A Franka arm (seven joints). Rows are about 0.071 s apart.
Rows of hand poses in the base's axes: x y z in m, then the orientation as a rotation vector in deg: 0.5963, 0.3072, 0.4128, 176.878, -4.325, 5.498; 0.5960, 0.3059, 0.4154, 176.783, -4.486, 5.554; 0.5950, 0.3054, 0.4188, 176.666, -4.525, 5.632; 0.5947, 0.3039, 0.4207, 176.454, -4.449, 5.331; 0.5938, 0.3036, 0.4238, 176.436, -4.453, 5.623; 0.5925, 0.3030, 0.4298, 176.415, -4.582, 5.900; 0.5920, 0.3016, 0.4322, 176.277, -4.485, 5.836; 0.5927, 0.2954, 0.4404, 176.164, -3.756, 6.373; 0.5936, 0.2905, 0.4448, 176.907, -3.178, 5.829; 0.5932, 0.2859, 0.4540, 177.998, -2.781, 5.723; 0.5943, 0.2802, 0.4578, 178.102, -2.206, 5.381; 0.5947, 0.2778, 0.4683, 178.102, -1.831, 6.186; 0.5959, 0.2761, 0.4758, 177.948, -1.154, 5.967; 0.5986, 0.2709, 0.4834, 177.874, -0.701, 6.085; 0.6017, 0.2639, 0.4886, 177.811, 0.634, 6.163
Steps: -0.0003, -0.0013, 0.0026, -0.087, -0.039, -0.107; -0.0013, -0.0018, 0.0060, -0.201, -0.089, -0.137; -0.0016, -0.0033, 0.0079, -0.420, 0.108, -0.103; -0.0025, -0.0036, 0.0110, -0.434, -0.082, -0.101; -0.0038, -0.0042, 0.0170, -0.444, -0.264, -0.181; -0.0043, -0.0056, 0.0194, -0.588, -0.220, -0.125; -0.0036, -0.0118, 0.0276, -0.722, -0.556, 0.351; -0.0027, -0.0167, 0.0320, -0.013, -0.194, 0.748; -0.0031, -0.0213, 0.0412, 1.061, -0.123, 1.047; -0.0020, -0.0270, 0.0450, 1.140, 0.107, 1.414; -0.0016, -0.0294, 0.0555, 1.141, -0.405, 1.669; -0.0004, -0.0311, 0.0630, 0.965, -0.252, 2.095; 0.0023, -0.0363, 0.0706, 0.881, -0.320, 2.385; 0.0054, -0.0433, 0.0758, 0.793, -0.348, 3.244
